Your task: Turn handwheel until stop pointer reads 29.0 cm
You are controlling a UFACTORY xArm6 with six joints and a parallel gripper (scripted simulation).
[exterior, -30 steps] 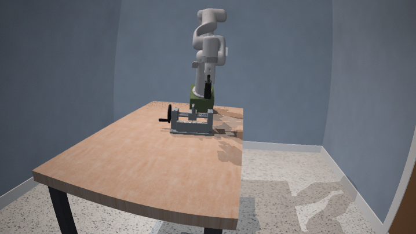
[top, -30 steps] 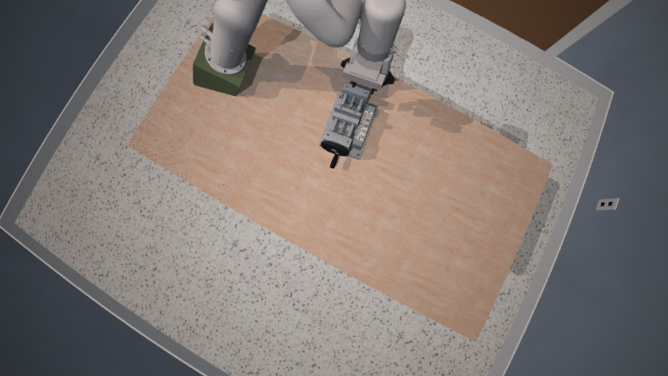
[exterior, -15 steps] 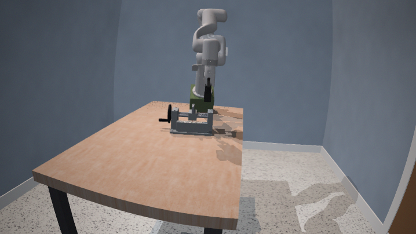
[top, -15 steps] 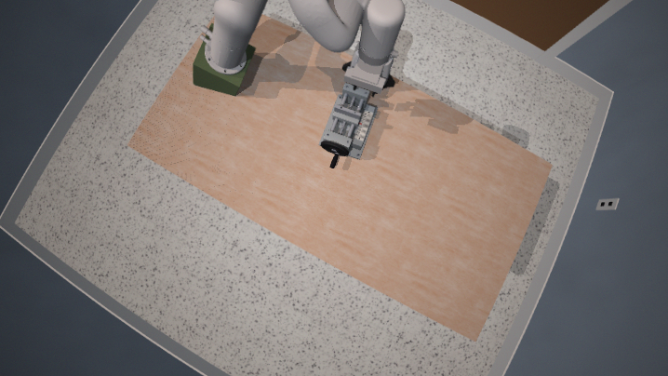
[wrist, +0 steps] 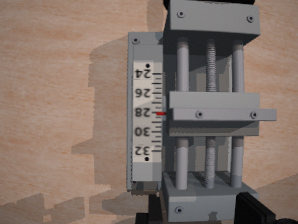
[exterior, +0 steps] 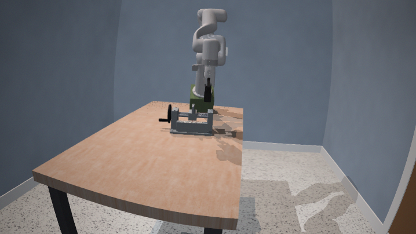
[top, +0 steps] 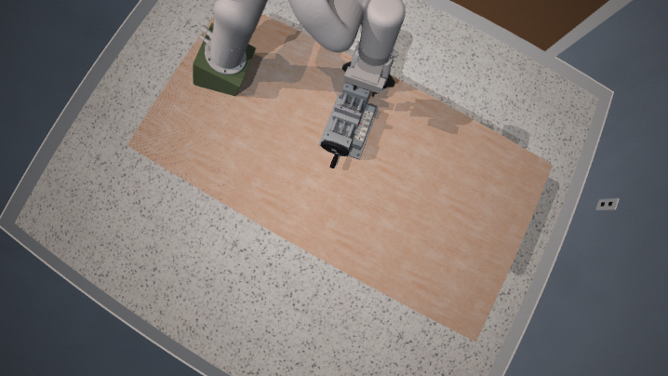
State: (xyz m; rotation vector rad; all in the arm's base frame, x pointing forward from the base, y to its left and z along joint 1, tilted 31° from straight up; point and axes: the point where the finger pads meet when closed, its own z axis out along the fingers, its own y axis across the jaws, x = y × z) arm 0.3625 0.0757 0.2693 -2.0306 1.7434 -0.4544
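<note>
Right now my hand is 20 cm to the left of the black handwheel, 12 cm above it and 2 cm short of it. The rest, counted from my hand: stop carriage: 8 cm below, 7 cm to the right; then crank handle: 21 cm to the right, 13 cm below, 2 cm ahead.
</note>
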